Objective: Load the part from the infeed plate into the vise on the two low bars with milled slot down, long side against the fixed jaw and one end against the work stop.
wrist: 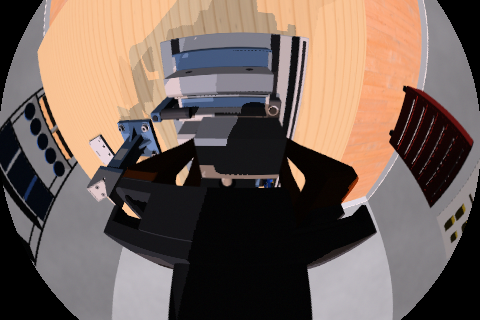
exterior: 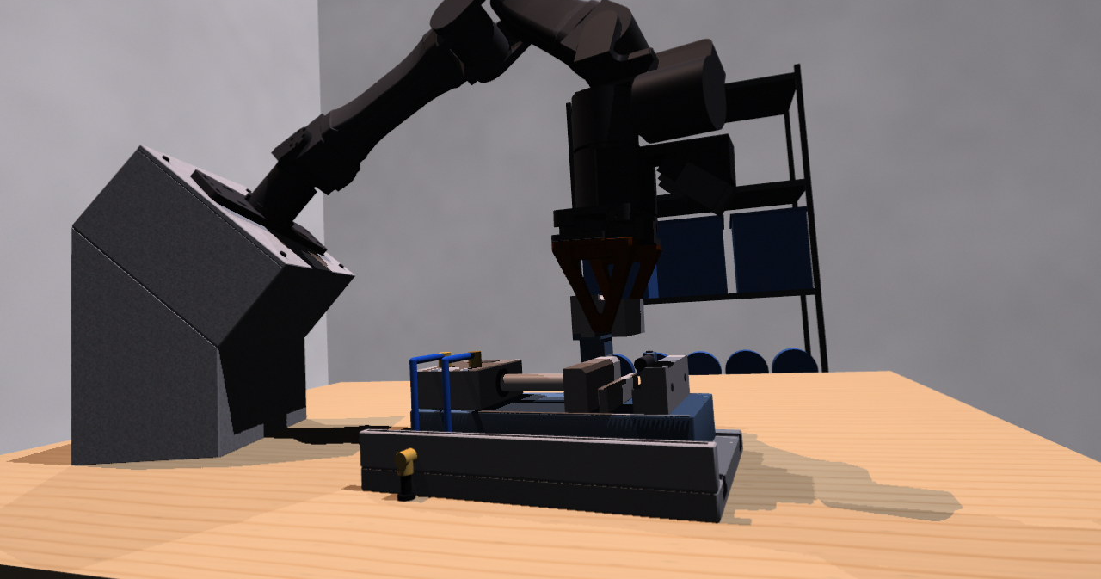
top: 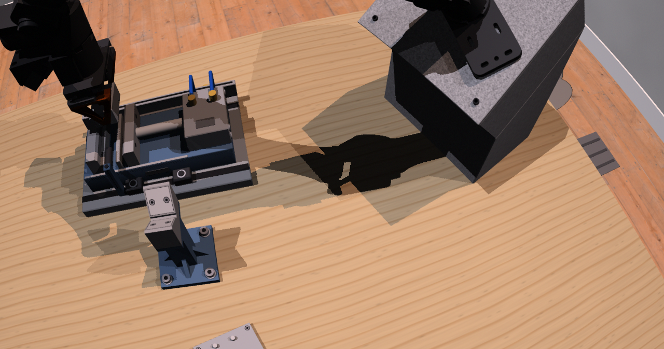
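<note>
My gripper is now right at the grey part. The rest, counted from my hand: moving jaw 6 cm below, 3 cm behind, 2 cm to the left; then work stop rod 7 cm to the left, 4 cm below; then fixed jaw 6 cm below, 4 cm ahead, 3 cm to the left.
</note>
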